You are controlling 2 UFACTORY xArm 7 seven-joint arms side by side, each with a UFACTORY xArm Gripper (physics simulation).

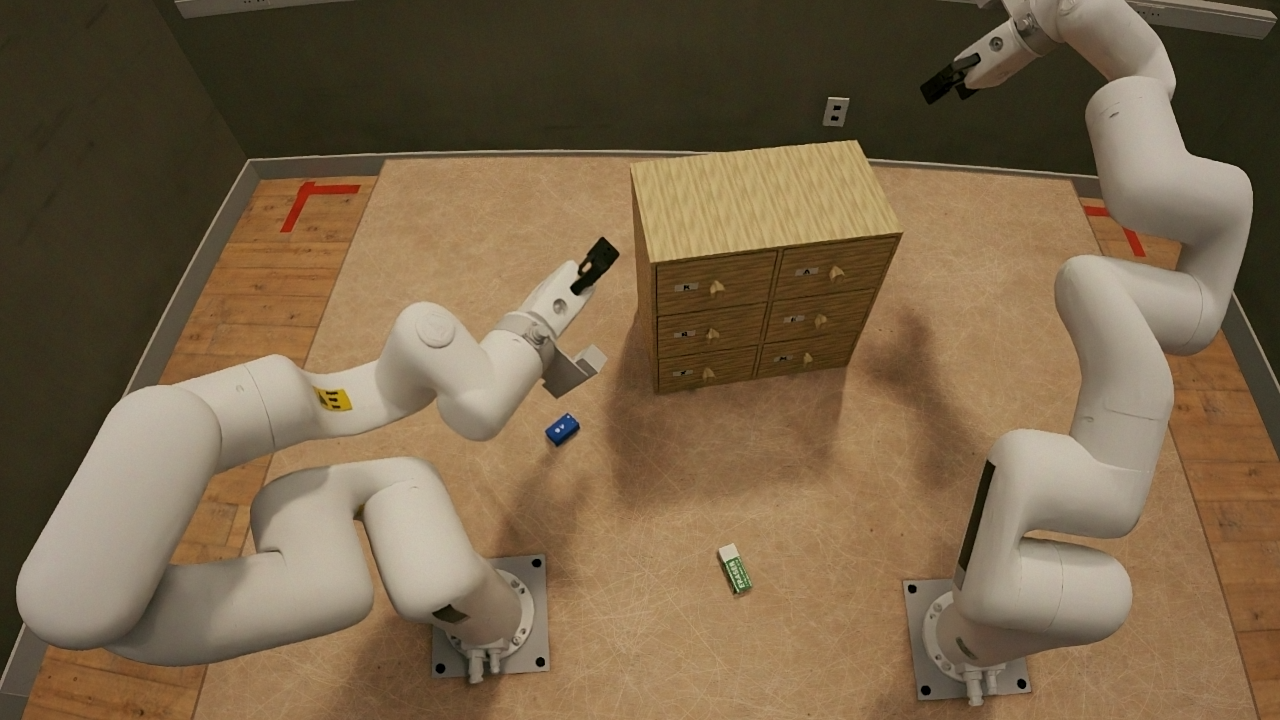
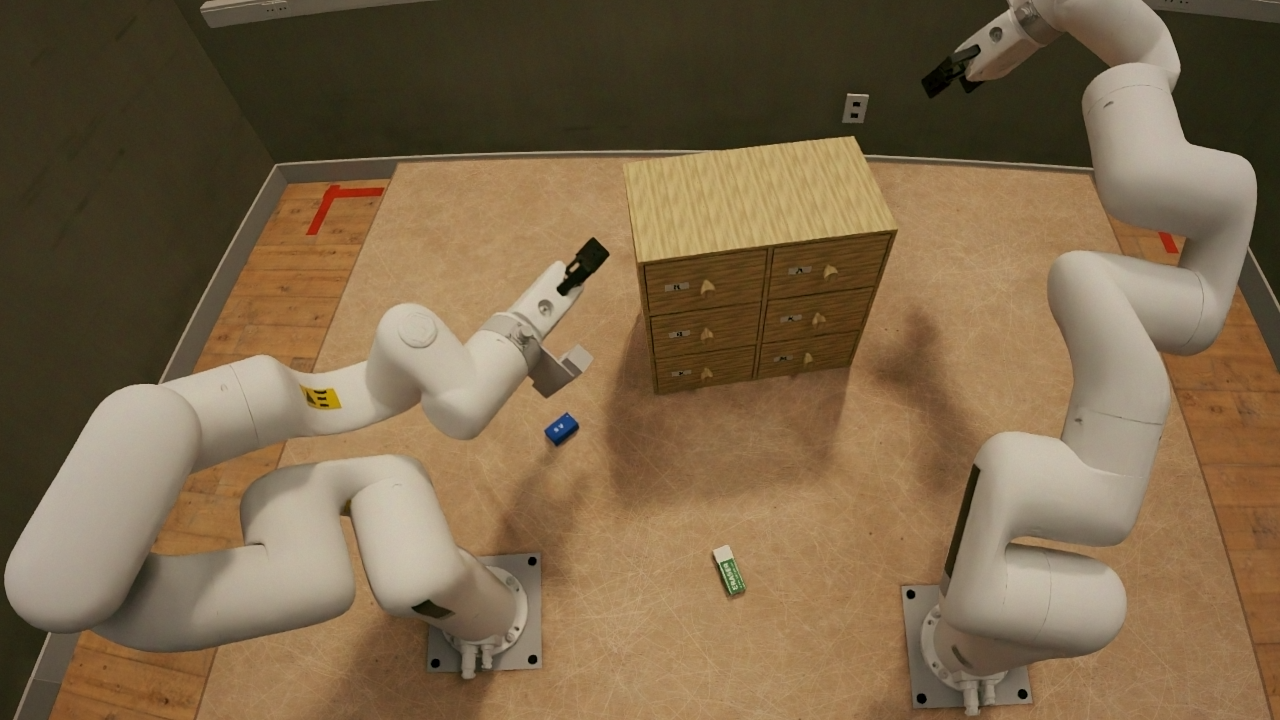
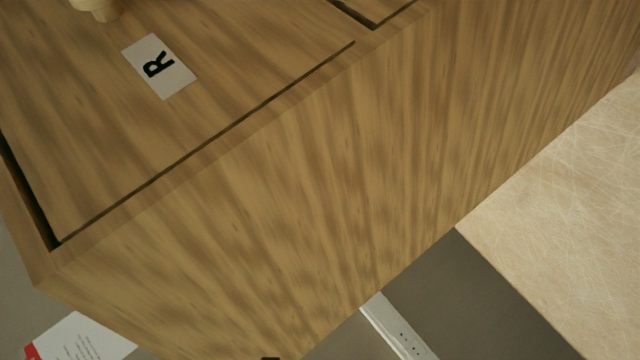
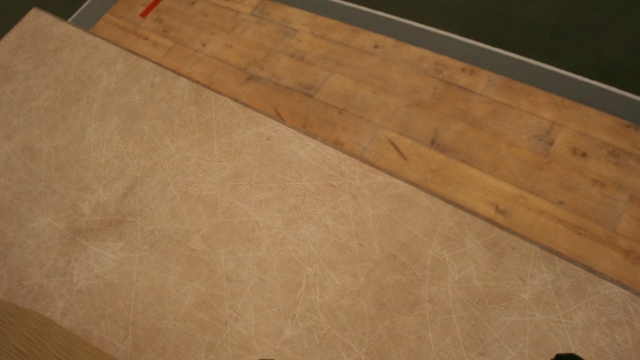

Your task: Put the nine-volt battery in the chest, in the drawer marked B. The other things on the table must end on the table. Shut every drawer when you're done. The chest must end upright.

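Where they show: left gripper, fingertip midpoint: [image 1: 589, 263] [image 2: 581, 263]; right gripper, fingertip midpoint: [image 1: 942, 94] [image 2: 945, 87]; left arm's base, origin of the base link: [image 1: 489, 615] [image 2: 484, 611]; right arm's base, origin of the base link: [image 1: 966, 636] [image 2: 965, 643].
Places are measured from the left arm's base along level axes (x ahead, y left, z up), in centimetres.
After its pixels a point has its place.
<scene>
The blue block with white marks [image 1: 562, 429] @(z 1.8, x 26.5, y -11.5 cm) [image 2: 562, 428] @(z 1.7, x 26.6, y -11.7 cm), which looks like the nine-volt battery, lies on the table left of the chest. The wooden chest [image 1: 760, 197] @(z 31.8, x 41.1, y -41.1 cm) [image 2: 756, 192] @(z 31.8, x 41.6, y -41.8 cm) [image 3: 300, 200] @(z 24.9, x 36.1, y -25.8 cm) stands upright, all its drawers looking shut. Its top left drawer's label [image 3: 159, 66] @(z 26.1, x 32.1, y -30.3 cm) reads R; the letter B cannot be made out surely on the smaller labels. My left gripper [image 1: 597, 264] @(z 26.0, x 37.8, y -18.6 cm) [image 2: 586, 265] @(z 26.0, x 37.8, y -18.6 cm) hangs in the air left of the chest, away from the battery; its opening cannot be told. My right gripper [image 1: 950, 82] @(z 32.1, x 60.7, y -74.0 cm) [image 2: 951, 76] @(z 32.1, x 60.7, y -74.0 cm) is open and empty, high at the back right.
A green and white eraser [image 1: 735, 569] @(z 1.3, x 2.7, y -34.0 cm) [image 2: 729, 570] @(z 1.3, x 2.8, y -34.0 cm) lies on the table [image 1: 805, 644] @(z 0.0, x -8.3, y -41.9 cm) [image 2: 805, 644] @(z 0.0, x -7.9, y -42.9 cm) in front of the chest. The robot arms' base plates stand at the front left and front right. A dark wall with a socket [image 1: 836, 111] [image 2: 854, 108] is behind the chest.
</scene>
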